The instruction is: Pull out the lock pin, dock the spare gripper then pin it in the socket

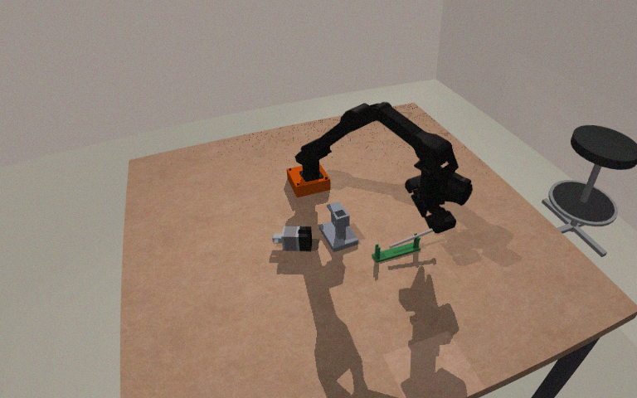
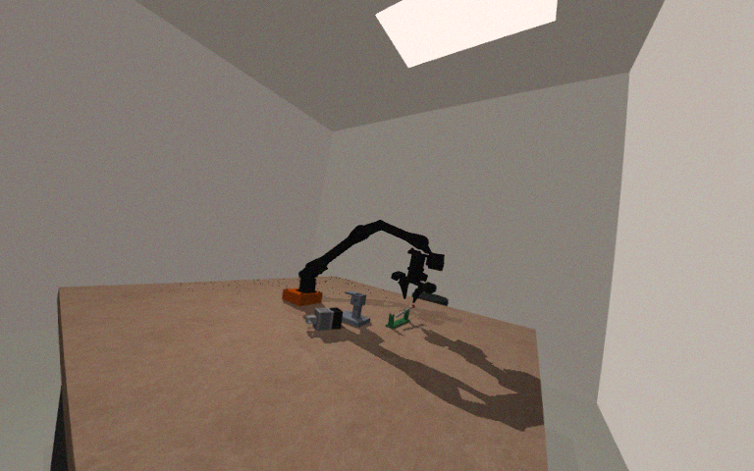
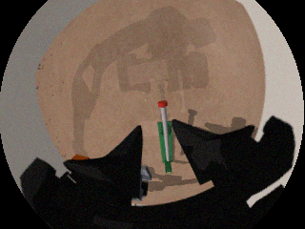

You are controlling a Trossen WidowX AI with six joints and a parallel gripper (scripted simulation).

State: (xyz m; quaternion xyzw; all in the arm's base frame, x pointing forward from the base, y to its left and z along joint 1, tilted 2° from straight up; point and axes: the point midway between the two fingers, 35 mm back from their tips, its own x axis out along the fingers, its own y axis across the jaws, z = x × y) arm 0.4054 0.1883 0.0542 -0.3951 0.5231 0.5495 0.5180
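The green cradle is 100 mm to the right of my gripper tip and 50 mm below it. Round my gripper tip: spare gripper 360 mm to the right, 150 mm behind, 40 mm below; grey mount 220 mm to the right, 120 mm behind, 20 mm below.
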